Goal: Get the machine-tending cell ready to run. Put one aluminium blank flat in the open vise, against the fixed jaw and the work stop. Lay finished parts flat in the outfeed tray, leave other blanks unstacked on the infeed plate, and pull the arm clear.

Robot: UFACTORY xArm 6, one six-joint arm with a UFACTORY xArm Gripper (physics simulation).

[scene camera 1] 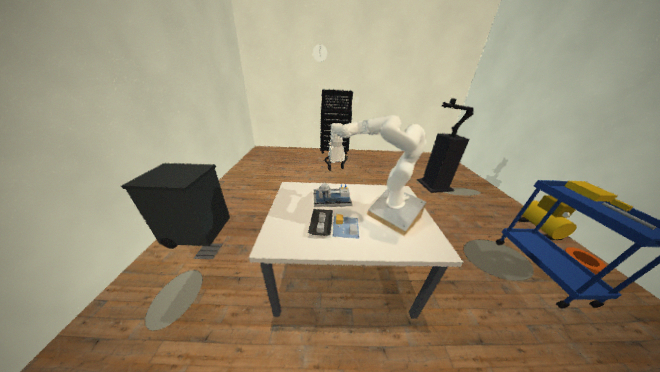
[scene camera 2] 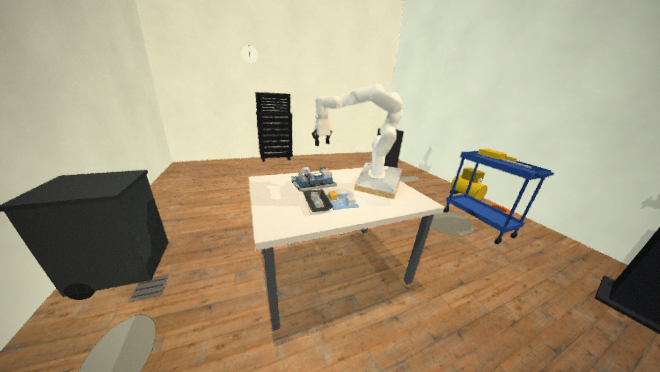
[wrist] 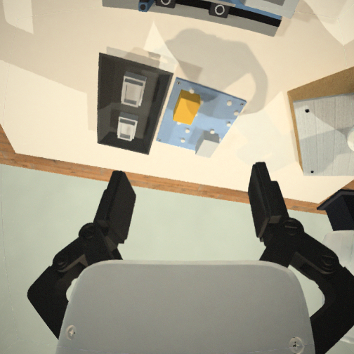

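Seen in the pictures: gripper, fingertip midpoint: (scene camera 1: 336,169) (scene camera 2: 322,144); arm's base at its link origin: (scene camera 1: 395,202) (scene camera 2: 376,173).
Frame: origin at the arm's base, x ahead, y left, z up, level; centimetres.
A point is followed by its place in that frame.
My gripper (scene camera 1: 336,169) @[x 43.7, y -9.5, z 23.1 cm] (scene camera 2: 322,144) @[x 43.7, y -9.5, z 23.1 cm] (wrist: 187,179) is open and empty, high above the table. The blue-and-grey vise (scene camera 1: 332,202) @[x 43.7, y -15.3, z -8.2 cm] (wrist: 257,27) stands at the back; its near edge shows in the wrist view. A grey block (scene camera 1: 324,188) @[x 49.6, y -20.5, z 1.8 cm] (scene camera 2: 305,173) @[x 50.7, y -20.3, z 0.2 cm] sits on its left end; its exact pose is too small to tell. The black outfeed tray (scene camera 1: 328,220) @[x 49.9, y 4.9, z -8.4 cm] (scene camera 2: 325,202) @[x 50.9, y 10.7, z -8.2 cm] (wrist: 111,100) holds two silver pocketed parts (wrist: 133,90) (wrist: 127,128), apart. The blue infeed plate (scene camera 1: 345,229) @[x 39.9, y 13.7, z -9.5 cm] (scene camera 2: 341,204) @[x 41.8, y 15.2, z -9.5 cm] (wrist: 210,107) holds a yellow block (scene camera 1: 339,219) @[x 42.9, y 7.5, z -5.9 cm] (scene camera 2: 333,195) @[x 43.5, y 7.9, z -6.1 cm] (wrist: 186,107) and a grey block (scene camera 1: 353,229) @[x 35.9, y 17.9, z -5.9 cm] (scene camera 2: 350,199) @[x 36.8, y 17.4, z -5.9 cm] (wrist: 207,145), apart.
The arm's base plate (scene camera 1: 397,212) @[x 2.2, y 8.7, z -2.5 cm] (wrist: 325,135) stands on the right of the white table (scene camera 1: 285,240) @[x 78.3, y 17.9, z -10.3 cm]. Small blue nozzles rise at the vise's right end. A dark bin (scene camera 1: 175,205) (scene camera 2: 100,240), a blue cart (scene camera 1: 540,245) and a black pedestal (scene camera 1: 445,160) stand away from the table.
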